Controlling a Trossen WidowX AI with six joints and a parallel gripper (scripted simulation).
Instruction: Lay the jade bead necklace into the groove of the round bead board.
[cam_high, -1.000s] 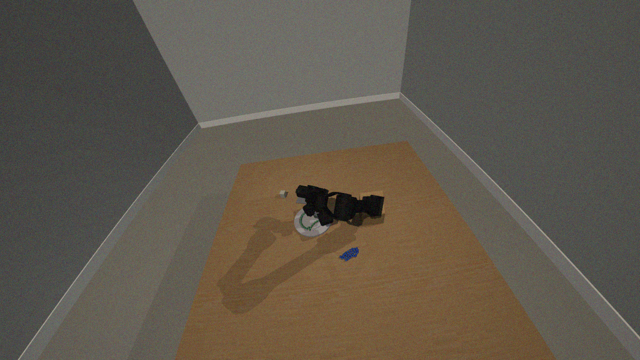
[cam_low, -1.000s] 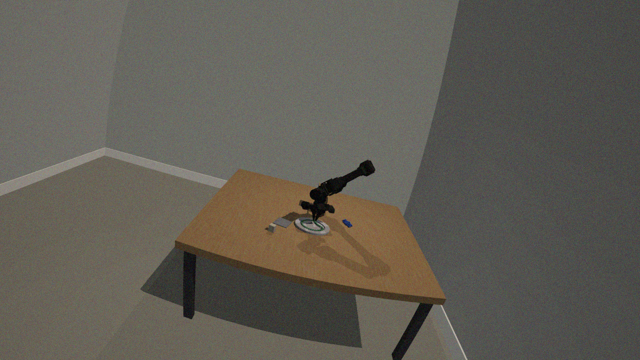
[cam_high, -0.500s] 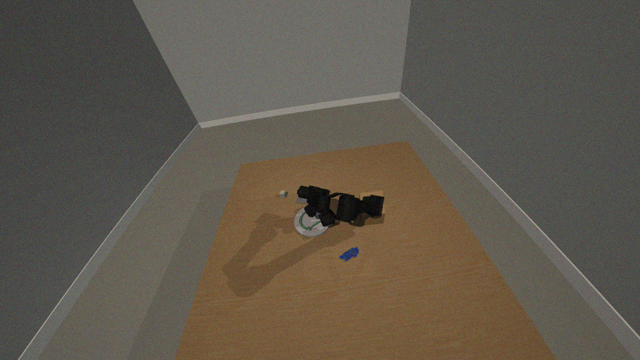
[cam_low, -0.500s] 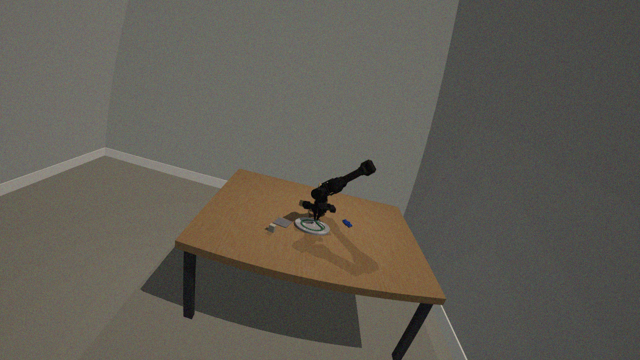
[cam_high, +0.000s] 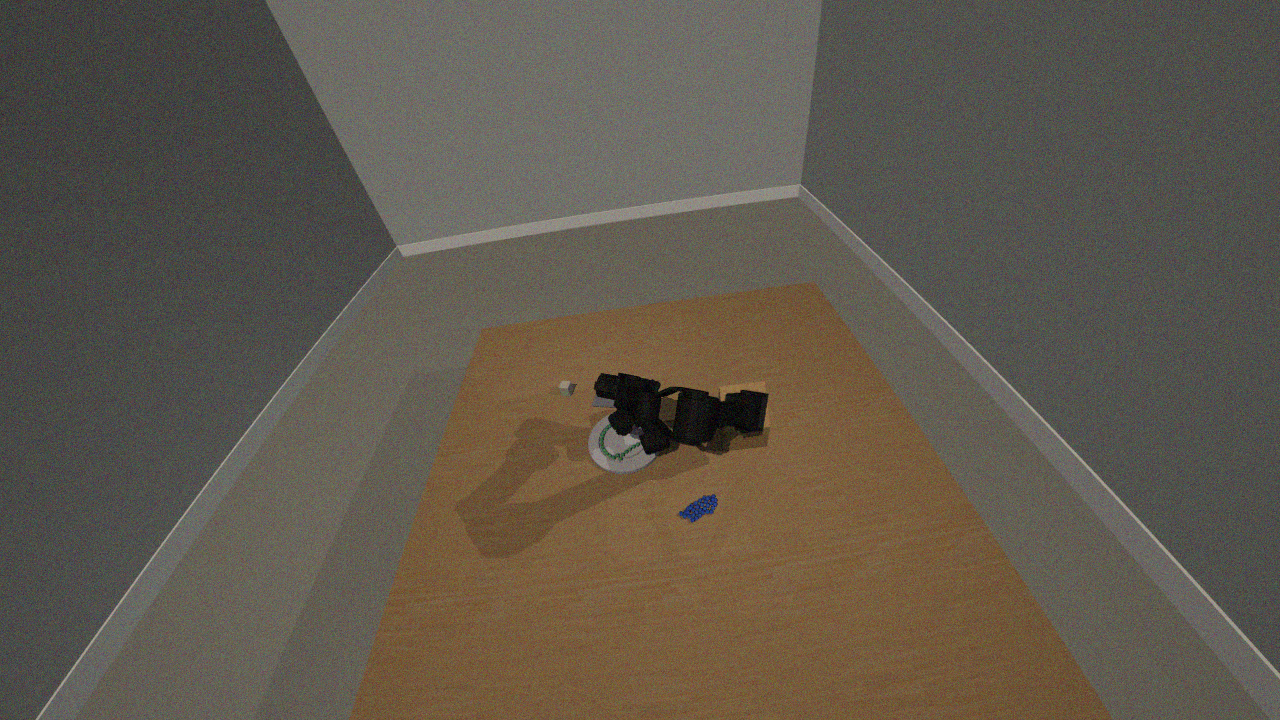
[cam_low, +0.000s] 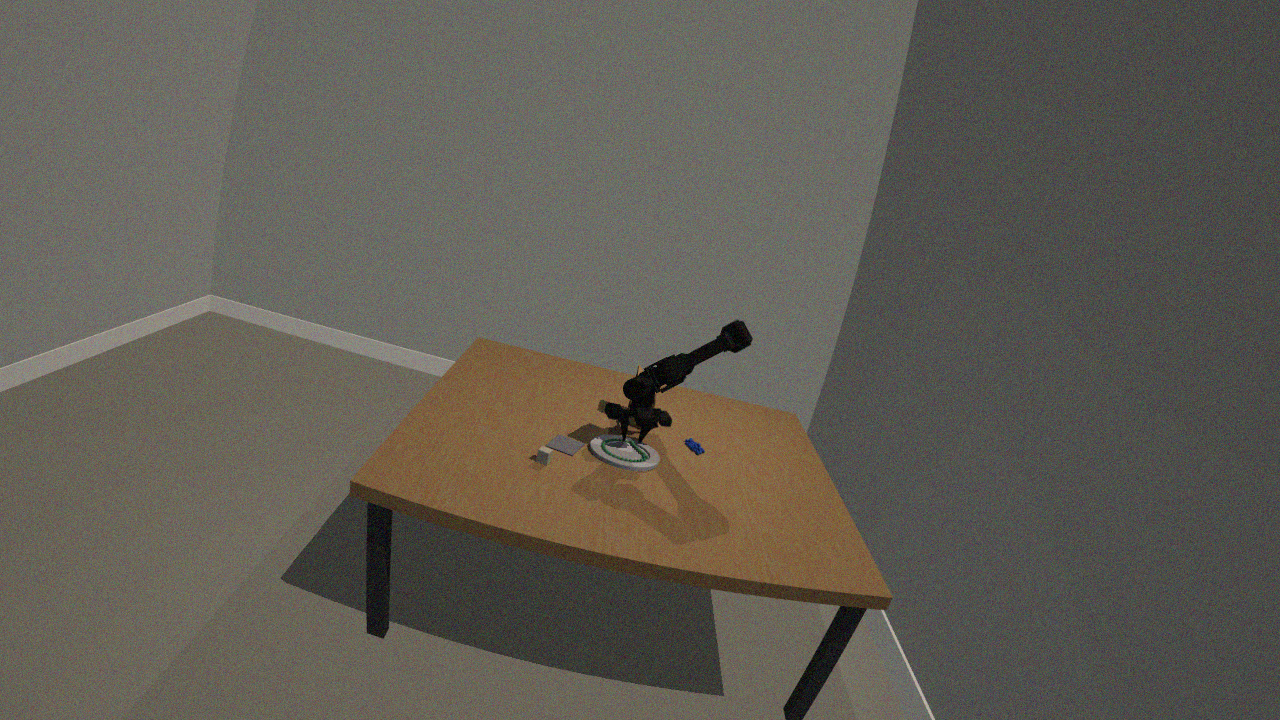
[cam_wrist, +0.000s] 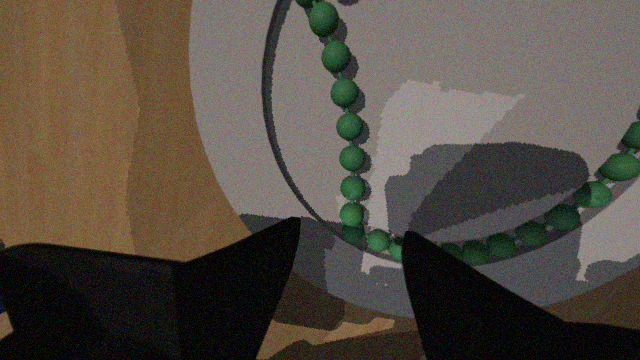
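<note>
The round bead board lies 6 cm ahead of my gripper tip, 1 cm to the right of it and 1 cm below it. Round my gripper tip: pale block 25 cm ahead, 21 cm to the right; then flat grey plate 18 cm to the right, 11 cm ahead, 2 cm below.
</note>
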